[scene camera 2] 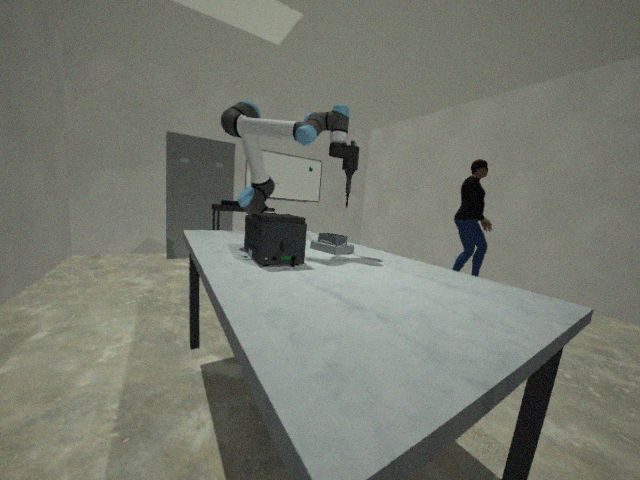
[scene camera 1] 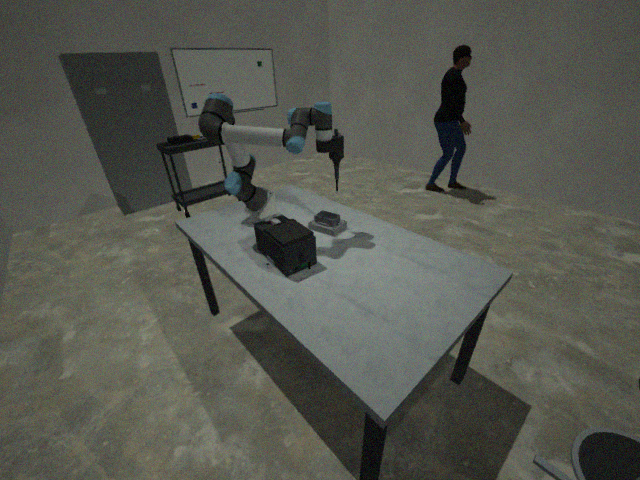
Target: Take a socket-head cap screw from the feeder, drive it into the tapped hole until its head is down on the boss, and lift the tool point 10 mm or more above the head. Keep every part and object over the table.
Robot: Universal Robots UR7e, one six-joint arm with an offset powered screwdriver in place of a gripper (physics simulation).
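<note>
The black box-shaped feeder (scene camera 1: 285, 244) (scene camera 2: 275, 240) stands on the table, with a green mark low on its front. A dark grey block (scene camera 1: 327, 218) (scene camera 2: 332, 238) sits on a lighter grey base (scene camera 1: 323, 227) (scene camera 2: 329, 248), to the right of the feeder and farther back. The tapped hole and its boss are too small to make out. My screwdriver (scene camera 1: 337, 189) (scene camera 2: 346, 205) points straight down, with its tip high above the block and a little to its right in both views. It is well clear of the feeder. Whether a screw is on the tip is too small to tell.
The pale table (scene camera 1: 372, 289) (scene camera 2: 361, 330) carries these things and the arm's base. A dark cart (scene camera 1: 188, 146) stands behind the table at the left. A person (scene camera 1: 452, 103) (scene camera 2: 471, 206) is on the floor beyond the right side. A round dark bin (scene camera 1: 610, 457) shows at the lower right.
</note>
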